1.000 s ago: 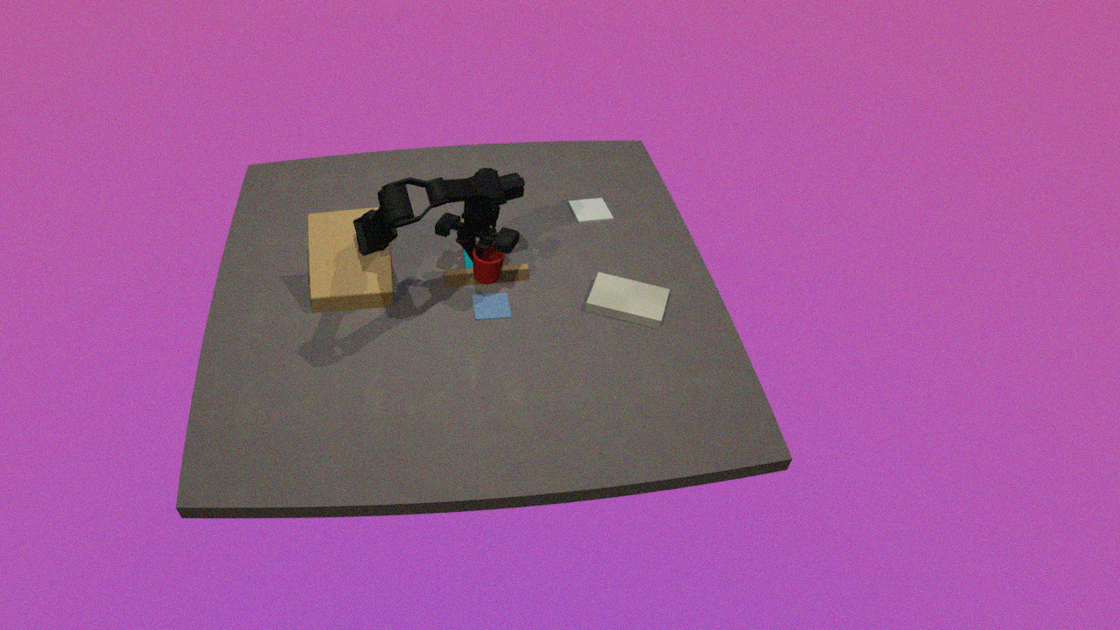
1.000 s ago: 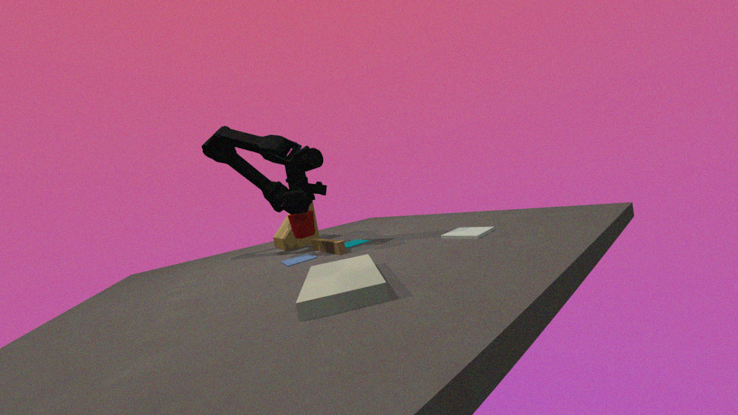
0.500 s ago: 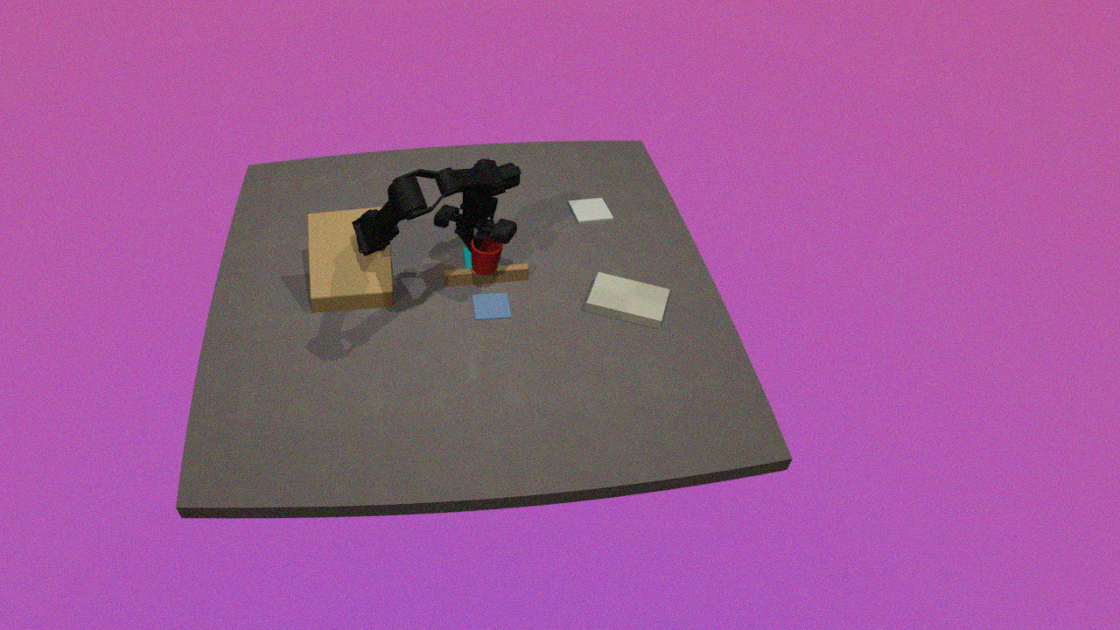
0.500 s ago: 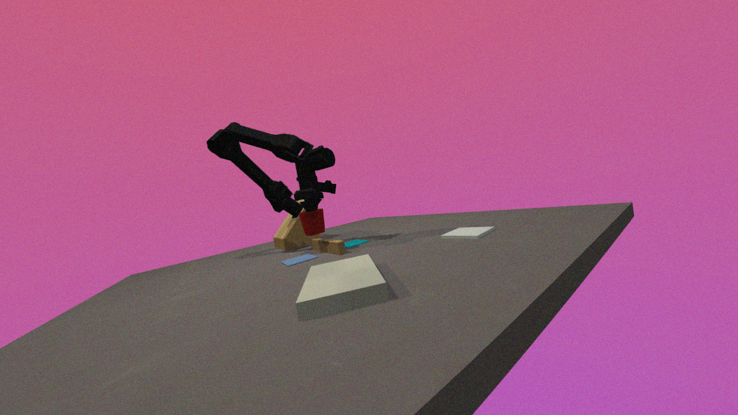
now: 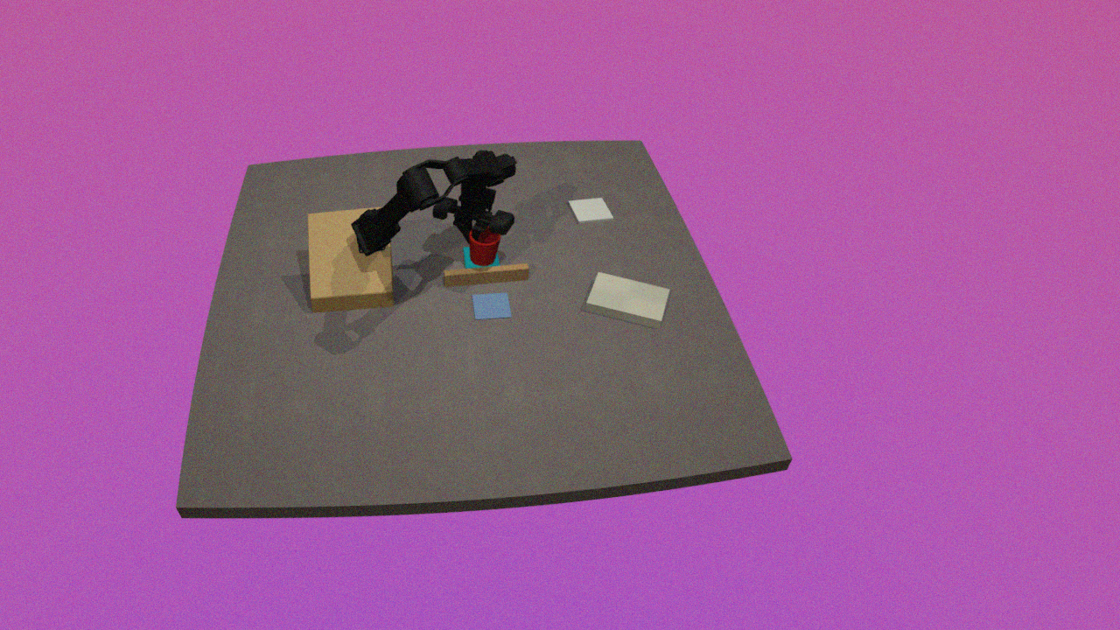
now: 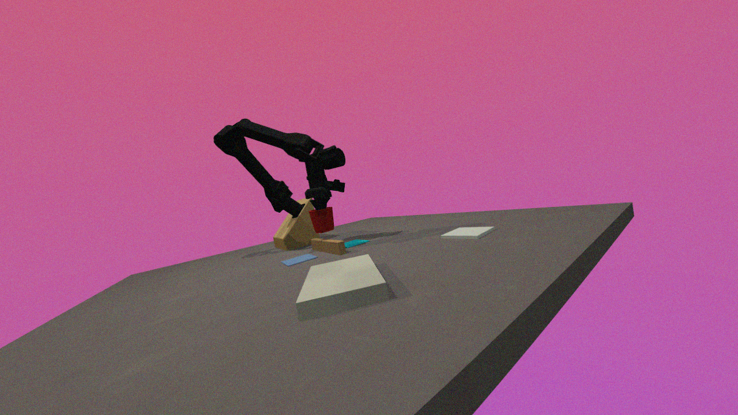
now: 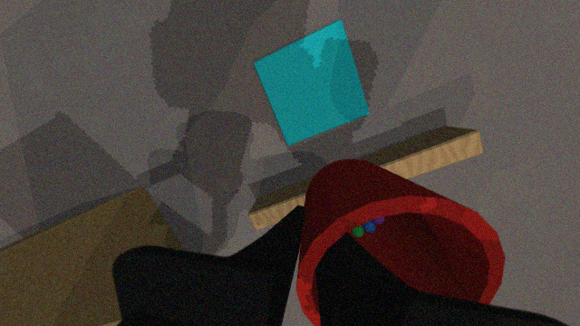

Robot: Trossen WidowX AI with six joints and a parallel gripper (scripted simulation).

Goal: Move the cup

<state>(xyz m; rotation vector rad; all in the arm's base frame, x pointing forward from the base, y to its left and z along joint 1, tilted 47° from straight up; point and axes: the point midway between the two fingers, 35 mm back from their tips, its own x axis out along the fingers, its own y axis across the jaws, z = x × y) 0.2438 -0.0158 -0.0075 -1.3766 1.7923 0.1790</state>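
My gripper tip is now 30 mm short of the cyan pad, 70 mm to the right of it and 110 mm above it. Also, from my gripper tip: red cup 30 mm ahead, 20 mm to the right; then white tile 360 mm ahead, 230 mm to the left, 90 mm below; then wooden bar 30 mm ahead, 20 mm to the right, 90 mm below.
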